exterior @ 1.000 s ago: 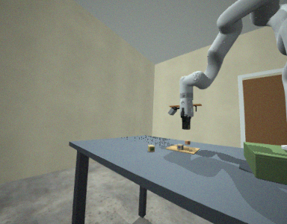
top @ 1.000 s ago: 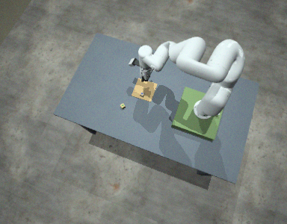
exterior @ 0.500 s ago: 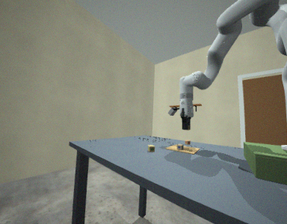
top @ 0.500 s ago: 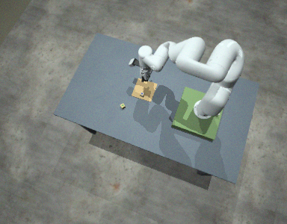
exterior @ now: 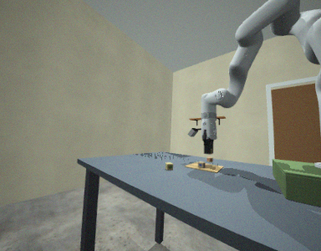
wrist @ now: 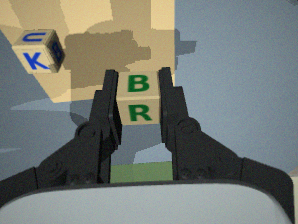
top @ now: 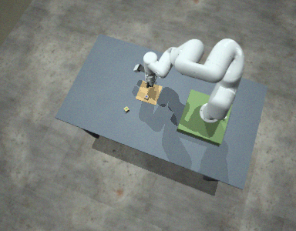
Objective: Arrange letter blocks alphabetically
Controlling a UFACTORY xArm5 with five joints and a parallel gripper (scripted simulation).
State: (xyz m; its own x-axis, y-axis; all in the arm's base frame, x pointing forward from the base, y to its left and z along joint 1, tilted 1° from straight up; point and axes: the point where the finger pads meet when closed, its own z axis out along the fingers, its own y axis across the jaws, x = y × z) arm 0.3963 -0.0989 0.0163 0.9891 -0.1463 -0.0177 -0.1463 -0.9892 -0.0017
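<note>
The mat is 1 cm ahead of my hand, 4 cm to the left of it and 8 cm below it. Round my hand: block 12 cm ahead, 19 cm to the left, 7 cm below.
</note>
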